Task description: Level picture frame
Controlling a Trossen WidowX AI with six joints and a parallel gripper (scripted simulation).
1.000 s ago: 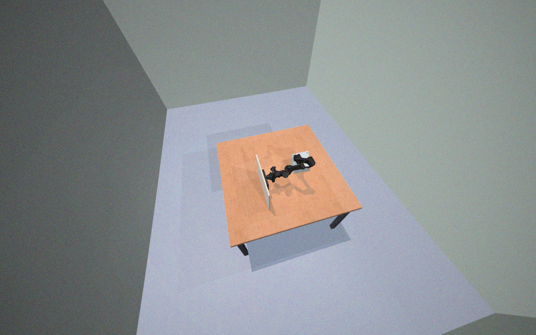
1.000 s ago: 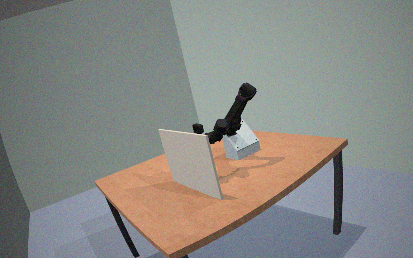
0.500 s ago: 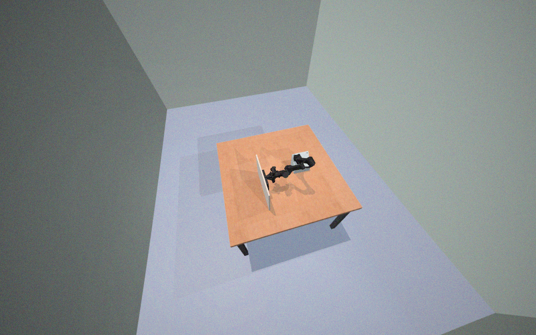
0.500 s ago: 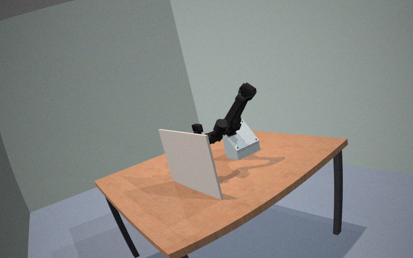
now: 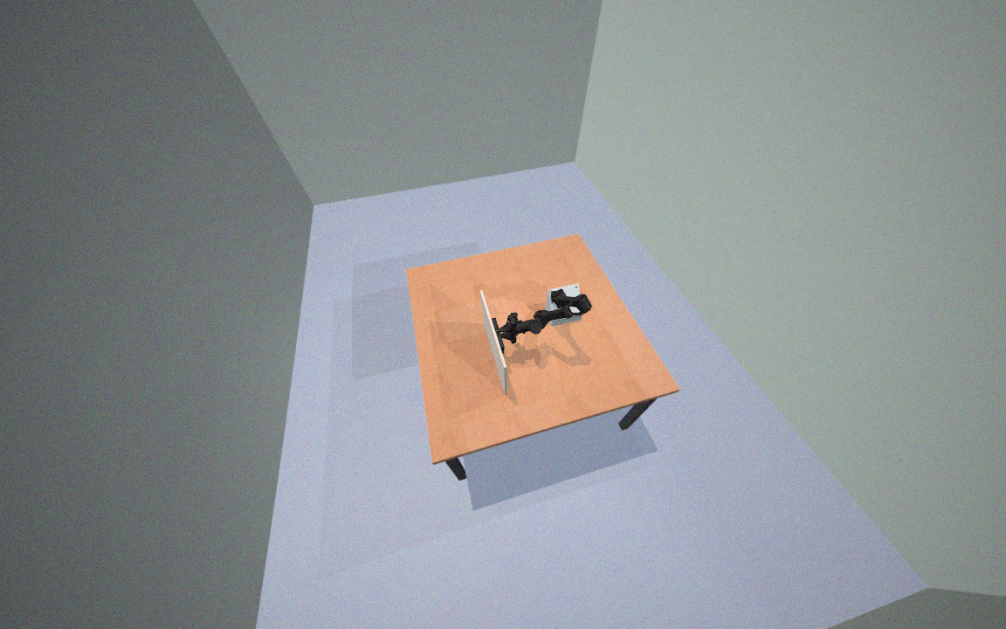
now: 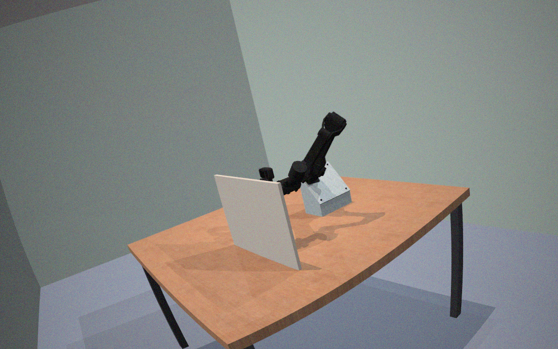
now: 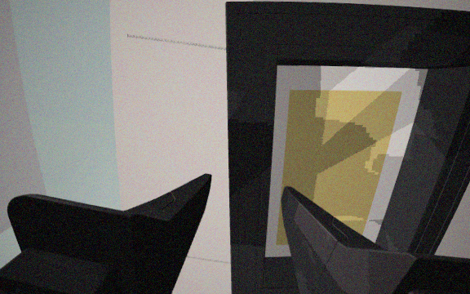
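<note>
Now: the picture frame 50 mm below my gripper tip and 10 mm to the right of it. Also, from my gripper tip: wall panel 70 mm below, 10 mm to the left, 10 mm ahead.
</note>
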